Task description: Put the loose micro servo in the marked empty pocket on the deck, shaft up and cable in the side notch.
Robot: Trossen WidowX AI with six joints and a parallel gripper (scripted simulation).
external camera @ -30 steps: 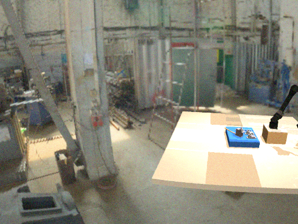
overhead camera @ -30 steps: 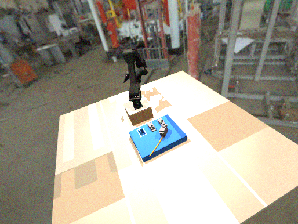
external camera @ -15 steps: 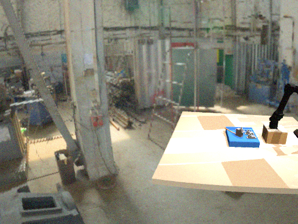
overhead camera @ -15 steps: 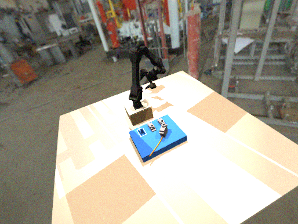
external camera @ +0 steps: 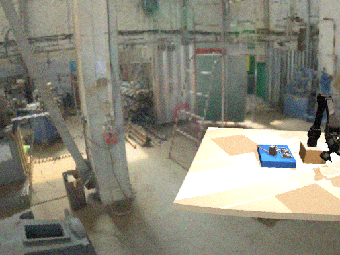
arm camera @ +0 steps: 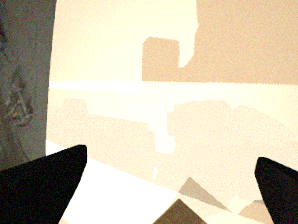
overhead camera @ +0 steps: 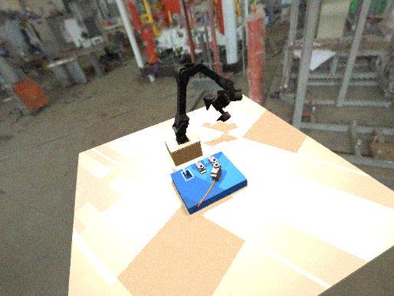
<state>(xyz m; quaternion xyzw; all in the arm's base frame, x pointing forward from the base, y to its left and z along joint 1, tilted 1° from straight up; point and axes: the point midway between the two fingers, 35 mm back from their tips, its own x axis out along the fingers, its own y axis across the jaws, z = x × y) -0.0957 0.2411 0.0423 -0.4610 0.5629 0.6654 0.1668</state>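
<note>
Now: the blue deck 42 cm ahead of my gripper tip, 19 cm to the right of it and 10 cm below it.
</note>
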